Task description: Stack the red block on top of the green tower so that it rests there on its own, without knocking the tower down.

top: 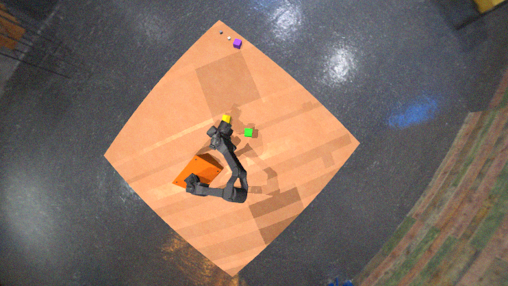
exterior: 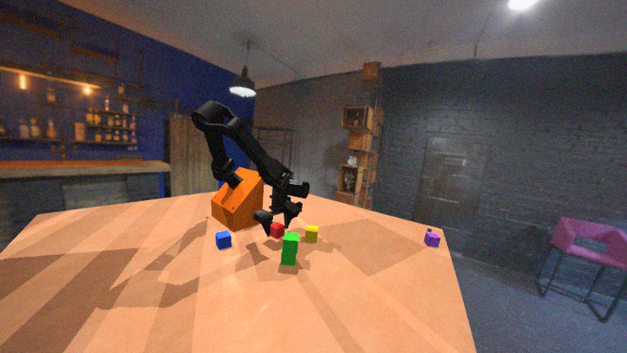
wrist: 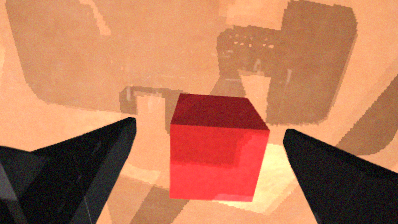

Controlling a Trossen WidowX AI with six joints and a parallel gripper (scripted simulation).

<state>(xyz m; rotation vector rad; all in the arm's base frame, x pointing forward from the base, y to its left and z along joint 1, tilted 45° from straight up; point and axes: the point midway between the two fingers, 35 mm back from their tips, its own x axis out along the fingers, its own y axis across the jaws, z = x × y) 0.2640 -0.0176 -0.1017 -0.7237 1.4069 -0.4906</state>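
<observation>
The red block lies 1 cm above my gripper tip. From my gripper tip the other things lie so: yellow block: 10 cm ahead, 9 cm to the left, 1 cm above; blue block: 5 cm behind, 19 cm to the right, 1 cm above; purple block: 47 cm ahead, 44 cm to the left, 1 cm above.
</observation>
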